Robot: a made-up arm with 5 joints.
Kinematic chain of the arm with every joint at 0, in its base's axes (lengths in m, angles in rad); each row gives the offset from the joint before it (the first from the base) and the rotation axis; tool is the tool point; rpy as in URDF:
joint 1: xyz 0 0 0.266 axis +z
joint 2: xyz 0 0 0 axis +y
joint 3: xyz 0.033 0 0.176 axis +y
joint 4: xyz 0.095 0 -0.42 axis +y
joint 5: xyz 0.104 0 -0.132 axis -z
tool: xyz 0 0 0 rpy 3.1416 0 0
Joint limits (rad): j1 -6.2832..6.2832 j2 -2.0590..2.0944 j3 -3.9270..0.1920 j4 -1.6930..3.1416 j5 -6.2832..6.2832
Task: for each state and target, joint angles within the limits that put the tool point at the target. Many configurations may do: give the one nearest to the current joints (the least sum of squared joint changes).
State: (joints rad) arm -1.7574 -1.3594 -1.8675 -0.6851 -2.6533
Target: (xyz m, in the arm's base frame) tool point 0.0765 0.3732 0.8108
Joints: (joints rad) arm -1.7730 -1.2981 -1.7534 -0.7607 -2.6533
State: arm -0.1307 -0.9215 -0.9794 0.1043 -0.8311
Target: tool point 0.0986 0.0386 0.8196
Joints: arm 0.3731 -1.4885 -0.7650 -0.1457 -0.8311
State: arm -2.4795 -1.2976 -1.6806 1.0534 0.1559
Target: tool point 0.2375 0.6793 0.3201
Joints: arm -1.9071 -2.0590 -2.4586 1.2627 0.1559
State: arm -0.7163 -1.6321 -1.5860 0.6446 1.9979
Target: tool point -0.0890 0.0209 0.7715
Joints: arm -0.2307 -1.9972 -1.0057 1.3114 1.9979
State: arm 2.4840 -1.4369 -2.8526 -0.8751 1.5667
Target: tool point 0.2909 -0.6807 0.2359
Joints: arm 1.9747 -1.6118 -2.7745 -0.2992 1.5667
